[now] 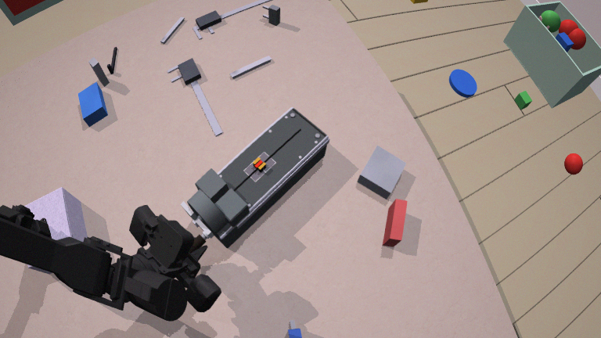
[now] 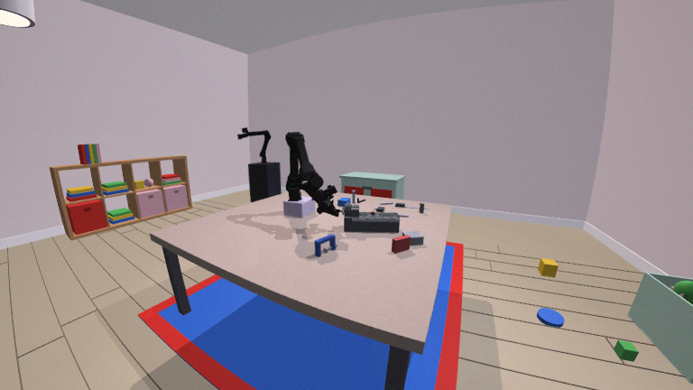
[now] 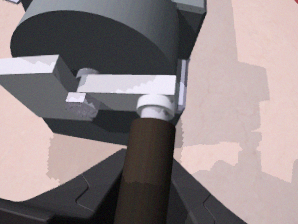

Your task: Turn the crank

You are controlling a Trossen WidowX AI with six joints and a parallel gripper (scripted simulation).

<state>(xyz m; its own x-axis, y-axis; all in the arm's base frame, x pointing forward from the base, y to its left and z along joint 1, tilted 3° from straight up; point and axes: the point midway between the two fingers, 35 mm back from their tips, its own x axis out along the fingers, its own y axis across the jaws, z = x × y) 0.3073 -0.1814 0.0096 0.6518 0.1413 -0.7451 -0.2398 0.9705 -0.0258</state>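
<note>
Now: the dark brown crank handle 20 mm behind my gripper tip and 20 mm above it. From my gripper tip the other things lie so: red pointer (150 mm ahead, 70 mm to the left, 10 mm above); then red block (310 mm ahead, 140 mm to the right, 50 mm below); then grey block (350 mm ahead, 60 mm below, 40 mm to the right).
</note>
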